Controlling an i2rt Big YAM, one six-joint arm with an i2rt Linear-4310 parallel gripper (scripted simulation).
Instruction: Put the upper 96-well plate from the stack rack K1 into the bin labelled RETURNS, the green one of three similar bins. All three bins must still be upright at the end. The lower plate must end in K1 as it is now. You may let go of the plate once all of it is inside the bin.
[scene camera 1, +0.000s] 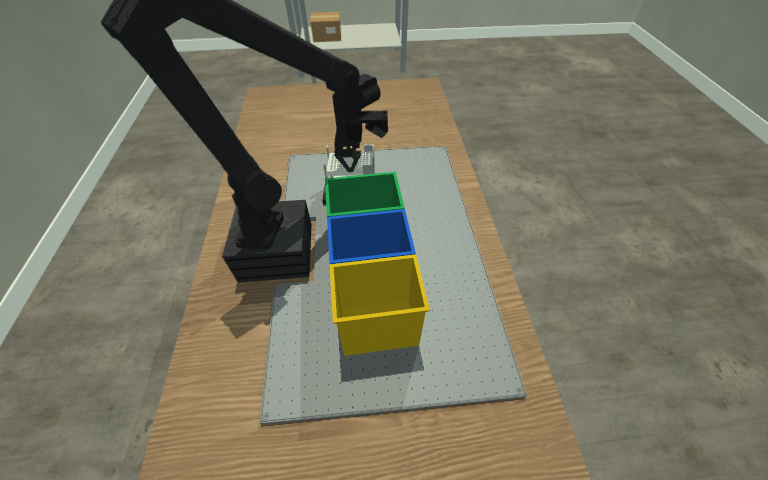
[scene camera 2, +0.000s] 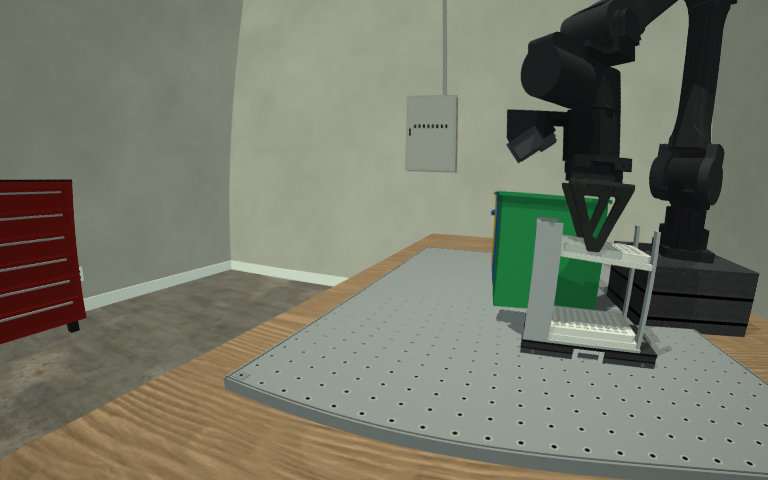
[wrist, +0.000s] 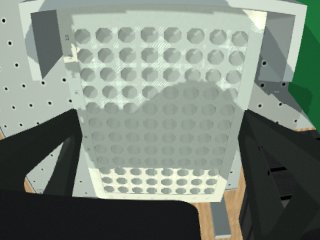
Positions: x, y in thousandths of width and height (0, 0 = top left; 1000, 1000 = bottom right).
Labels:
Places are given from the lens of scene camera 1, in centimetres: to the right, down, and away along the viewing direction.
my gripper (scene camera 1: 458, 339): -9, -22, 102
yellow bin (scene camera 1: 490, 603): -2, 11, 82
blue bin (scene camera 1: 465, 495): -6, -1, 87
green bin (scene camera 1: 479, 403): -4, -12, 94
The marked spots on the yellow bin and the green bin are 27 cm apart.

